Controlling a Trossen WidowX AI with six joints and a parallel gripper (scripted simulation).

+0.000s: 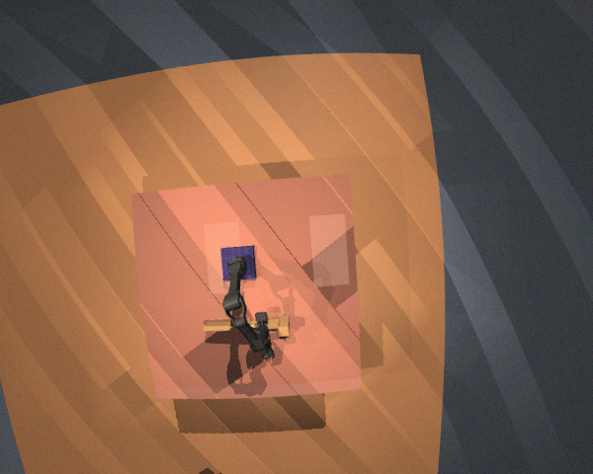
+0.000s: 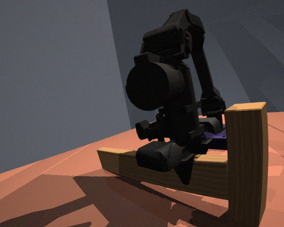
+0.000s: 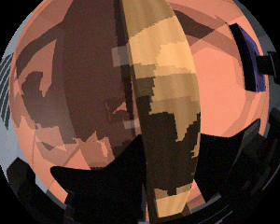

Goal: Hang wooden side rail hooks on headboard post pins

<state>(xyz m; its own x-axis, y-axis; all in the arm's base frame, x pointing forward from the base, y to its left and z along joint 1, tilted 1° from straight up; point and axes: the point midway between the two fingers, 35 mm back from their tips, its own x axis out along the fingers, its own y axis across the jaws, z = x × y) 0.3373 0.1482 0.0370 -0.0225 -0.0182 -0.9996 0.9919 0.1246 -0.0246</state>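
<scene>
Now: gripper tip 1 cm past the headboard post, 11 cm to the right of it and 4 cm below it.
</scene>
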